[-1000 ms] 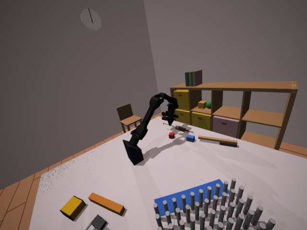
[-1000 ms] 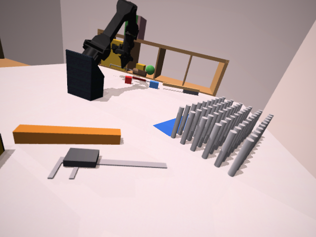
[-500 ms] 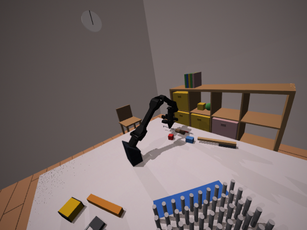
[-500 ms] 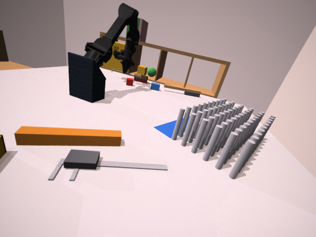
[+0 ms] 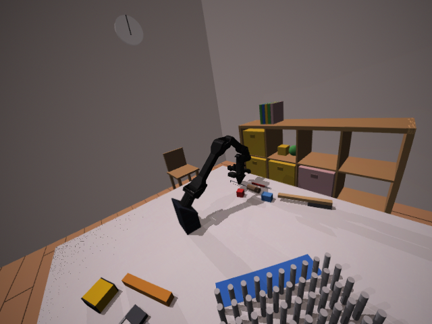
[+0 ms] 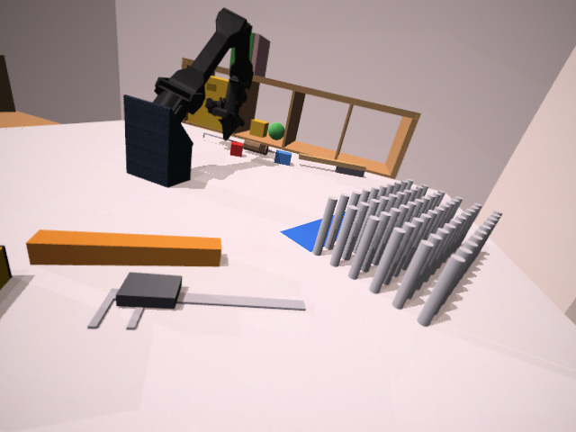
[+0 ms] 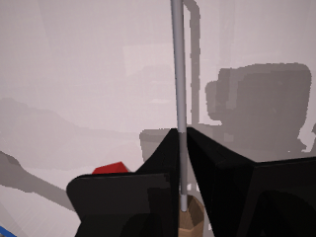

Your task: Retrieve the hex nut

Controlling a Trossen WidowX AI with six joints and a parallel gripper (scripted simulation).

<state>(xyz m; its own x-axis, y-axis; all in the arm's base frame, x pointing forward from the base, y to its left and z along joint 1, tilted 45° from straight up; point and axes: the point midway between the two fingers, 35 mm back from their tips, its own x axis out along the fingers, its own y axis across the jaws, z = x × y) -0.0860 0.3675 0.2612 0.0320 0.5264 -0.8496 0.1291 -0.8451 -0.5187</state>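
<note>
Right now the thin metal rod is 20 mm ahead of my gripper tip. From my gripper tip the other things lie so: red cube (90 mm ahead, 70 mm to the right); blue cube (240 mm ahead, 10 mm to the left); blue taped strip (540 mm ahead, 350 mm to the right, 20 mm below).
</note>
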